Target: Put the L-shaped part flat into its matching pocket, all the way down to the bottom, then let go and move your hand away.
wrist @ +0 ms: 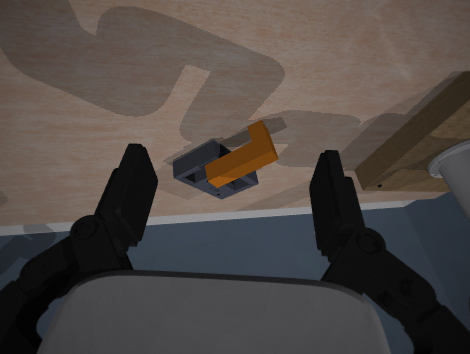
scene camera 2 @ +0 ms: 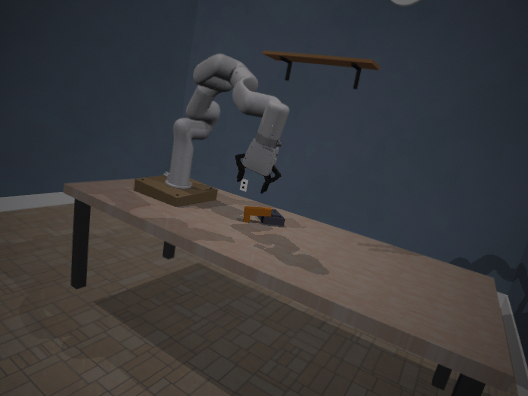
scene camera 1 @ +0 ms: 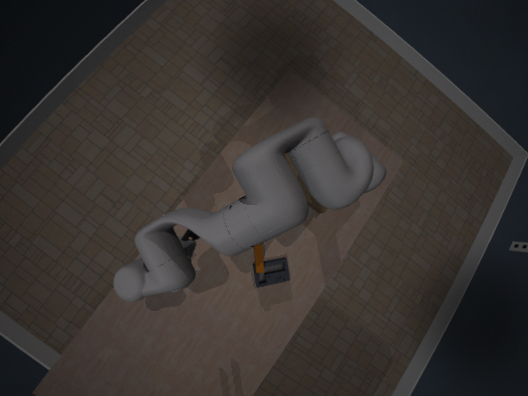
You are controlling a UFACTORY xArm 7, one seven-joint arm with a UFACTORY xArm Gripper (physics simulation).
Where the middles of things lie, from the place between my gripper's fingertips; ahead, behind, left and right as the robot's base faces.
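Orange L-shaped part (wrist: 260, 152): 16 cm below my hand, 5 cm behind it, 24 cm to the left of it. Dark block with L-shaped pocket (scene camera 1: 275, 271): 18 cm below my hand, 2 cm behind it, 32 cm to the left of it.
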